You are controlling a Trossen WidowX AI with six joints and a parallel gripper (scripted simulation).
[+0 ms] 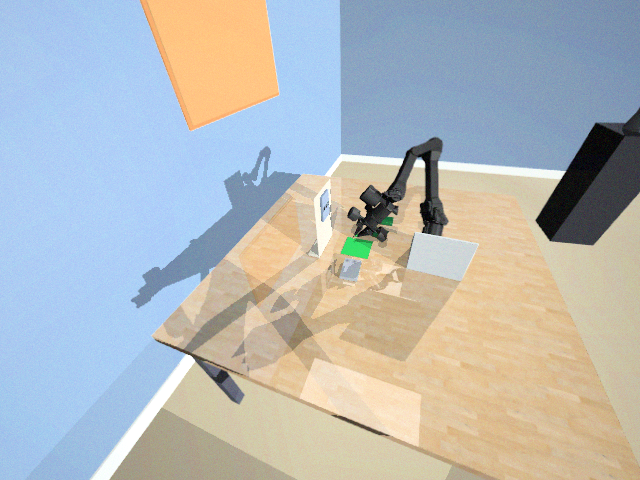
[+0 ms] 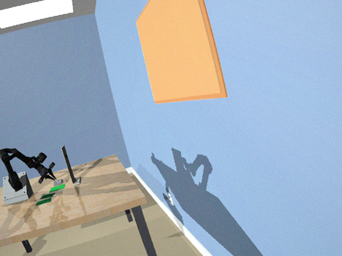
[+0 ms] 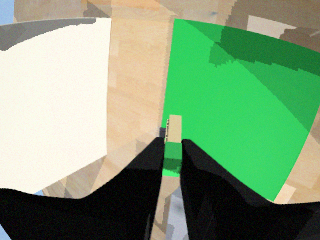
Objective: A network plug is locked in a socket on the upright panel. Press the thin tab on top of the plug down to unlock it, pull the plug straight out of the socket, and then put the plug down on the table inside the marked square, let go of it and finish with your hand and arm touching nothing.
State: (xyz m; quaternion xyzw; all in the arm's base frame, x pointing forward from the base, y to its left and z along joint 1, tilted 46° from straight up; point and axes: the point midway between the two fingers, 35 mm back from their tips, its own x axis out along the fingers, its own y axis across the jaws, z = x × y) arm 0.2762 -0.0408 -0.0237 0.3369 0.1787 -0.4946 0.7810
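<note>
Now: the grey block 140 mm to the left of my gripper tip and 60 mm below it. Also, from my gripper tip: green network plug: right at my gripper tip; then cream panel: 140 mm ahead, 10 mm to the left, 60 mm above.
</note>
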